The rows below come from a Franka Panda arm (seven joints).
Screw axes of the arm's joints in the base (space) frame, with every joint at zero. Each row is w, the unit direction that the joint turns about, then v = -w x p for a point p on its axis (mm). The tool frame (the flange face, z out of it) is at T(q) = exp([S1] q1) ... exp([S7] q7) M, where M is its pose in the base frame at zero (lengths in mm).
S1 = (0, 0, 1, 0, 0, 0)
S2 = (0, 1, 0, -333, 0, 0)
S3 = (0, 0, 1, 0, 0, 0)
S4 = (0, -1, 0, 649, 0, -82.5)
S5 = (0, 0, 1, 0, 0, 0)
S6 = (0, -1, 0, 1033, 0, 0)
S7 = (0, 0, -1, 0, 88, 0)
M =
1 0 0 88
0 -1 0 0
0 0 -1 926
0 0 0 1
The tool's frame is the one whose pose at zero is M.
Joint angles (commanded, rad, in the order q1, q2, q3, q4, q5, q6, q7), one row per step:
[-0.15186 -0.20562 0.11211 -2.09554 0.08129 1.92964 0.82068]
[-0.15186 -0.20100 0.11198 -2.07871 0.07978 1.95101 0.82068]
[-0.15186 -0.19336 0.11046 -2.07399 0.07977 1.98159 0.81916]
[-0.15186 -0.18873 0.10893 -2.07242 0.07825 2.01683 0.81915]
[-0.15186 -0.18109 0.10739 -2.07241 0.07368 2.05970 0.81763]
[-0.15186 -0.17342 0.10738 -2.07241 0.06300 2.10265 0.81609]
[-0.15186 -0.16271 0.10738 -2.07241 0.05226 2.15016 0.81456]
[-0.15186 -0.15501 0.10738 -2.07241 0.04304 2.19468 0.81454]
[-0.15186 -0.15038 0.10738 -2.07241 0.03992 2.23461 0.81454]
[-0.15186 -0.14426 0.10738 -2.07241 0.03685 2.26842 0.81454]
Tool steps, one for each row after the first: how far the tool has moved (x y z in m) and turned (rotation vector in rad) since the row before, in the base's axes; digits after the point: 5 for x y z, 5 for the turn. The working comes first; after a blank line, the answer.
Tool pose at each row, in the base's axes (x y z in m, rotation vector in rad; the steps are taken from these numbers as rounded here):
[0.49918 -0.01128 0.51304 -2.77773 1.32372 -0.02374]
[0.50458 -0.01175 0.52089 -2.76671 1.31764 -0.07186]
[0.50964 -0.01312 0.52232 -2.75516 1.31352 -0.11057]
[0.51405 -0.01458 0.52427 -2.74208 1.31064 -0.15632]
[0.51940 -0.01640 0.52476 -2.73091 1.30468 -0.20780]
[0.52462 -0.01763 0.52531 -2.72629 1.29469 -0.26255]
[0.53064 -0.01887 0.52487 -2.72002 1.28337 -0.31893]
[0.53568 -0.01981 0.52578 -2.71065 1.27328 -0.37401]
[0.53962 -0.02033 0.52790 -2.69556 1.26466 -0.42312]
[0.54326 -0.02083 0.52858 -2.68362 1.25737 -0.46154]

[0.00540 -0.00047 0.00785 -0.00285 -0.03347 -0.00043]
[0.00506 -0.00137 0.00143 -0.00094 -0.02775 -0.00153]
[0.00441 -0.00146 0.00195 -0.00293 -0.03207 -0.00291]
[0.00535 -0.00182 0.00049 -0.00610 -0.03505 -0.00082]
[0.00522 -0.00123 0.00055 -0.01214 -0.03474 0.00294]
[0.00602 -0.00124 -0.00044 -0.01192 -0.03630 0.00328]
[0.00504 -0.00094 0.00091 -0.01026 -0.03635 0.00188]
[0.00394 -0.00052 0.00212 -0.00462 -0.03512 0.00017]
[0.00364 -0.00050 0.00068 -0.00394 -0.02755 0.00038]

